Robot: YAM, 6 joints.
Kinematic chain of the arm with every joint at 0, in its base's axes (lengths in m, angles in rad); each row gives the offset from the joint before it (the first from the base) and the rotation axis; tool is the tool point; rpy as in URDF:
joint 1: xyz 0 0 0.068 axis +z
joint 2: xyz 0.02 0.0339 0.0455 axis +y
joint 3: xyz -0.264 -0.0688 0 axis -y
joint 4: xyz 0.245 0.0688 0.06 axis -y
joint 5: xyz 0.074 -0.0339 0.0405 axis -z
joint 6: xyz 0.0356 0 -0.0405 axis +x
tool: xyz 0 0 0 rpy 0 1.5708 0
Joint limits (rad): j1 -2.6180..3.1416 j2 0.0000..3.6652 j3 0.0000..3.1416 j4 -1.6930..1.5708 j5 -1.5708..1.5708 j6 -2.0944..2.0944
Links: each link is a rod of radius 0.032 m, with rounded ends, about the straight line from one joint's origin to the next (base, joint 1, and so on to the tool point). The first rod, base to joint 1, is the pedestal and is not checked.
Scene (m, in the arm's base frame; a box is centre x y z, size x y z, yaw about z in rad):
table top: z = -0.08
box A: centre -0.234 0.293 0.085 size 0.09 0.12 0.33 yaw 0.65
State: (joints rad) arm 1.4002 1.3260 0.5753 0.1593 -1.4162 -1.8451
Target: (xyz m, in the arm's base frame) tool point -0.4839 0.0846 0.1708
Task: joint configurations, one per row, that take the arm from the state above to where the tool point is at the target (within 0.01 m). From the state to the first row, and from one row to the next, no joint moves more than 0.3 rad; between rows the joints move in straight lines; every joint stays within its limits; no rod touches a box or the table.
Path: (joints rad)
1: 1.4622 1.2763 0.8017 0.4223 -1.2644 -1.9074
2: 1.5241 1.2266 1.0280 0.6852 -1.1126 -1.9698
3: 1.5861 1.1770 1.2544 0.9482 -0.9608 -2.0321
4: 1.6481 1.1273 1.4808 1.2111 -0.8090 -2.0944
5: 1.8987 1.3514 1.4900 1.0385 -0.8861 -2.0445
6: 2.1493 1.5756 1.4992 0.8658 -0.9633 -1.9947
7: 2.3999 1.7997 1.5084 0.6932 -1.0405 -1.9448
8: 2.6505 2.0238 1.5176 0.5205 -1.1177 -1.8950
9: 2.9011 2.2480 1.5269 0.3478 -1.1948 -1.8451

